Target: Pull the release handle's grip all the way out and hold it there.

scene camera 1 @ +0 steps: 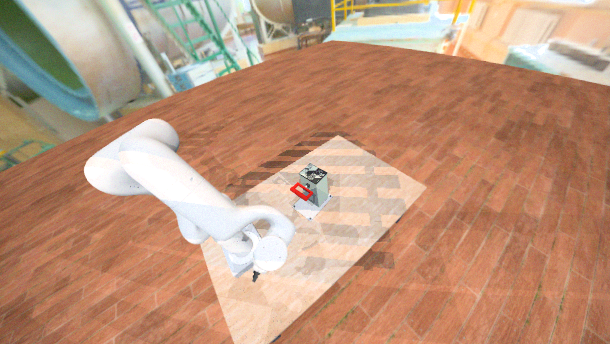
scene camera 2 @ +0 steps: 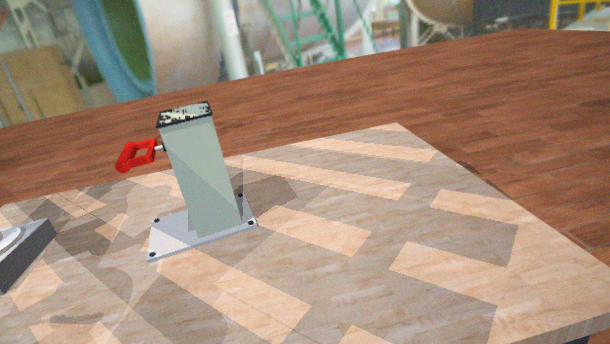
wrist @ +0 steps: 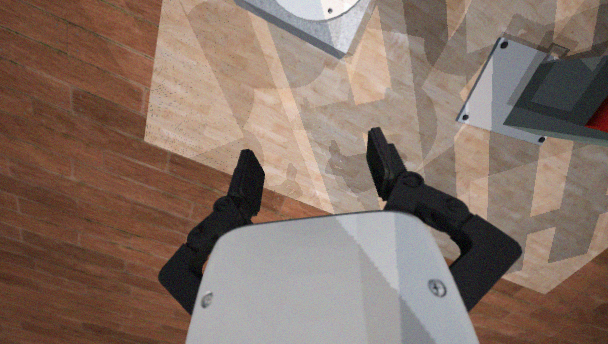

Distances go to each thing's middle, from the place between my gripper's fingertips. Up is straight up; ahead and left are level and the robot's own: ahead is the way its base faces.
The bolted base plate (scene camera 2: pixel 172 234) lies 400 mm ahead of my hand, 300 mm below it and 280 mm to the left of it.
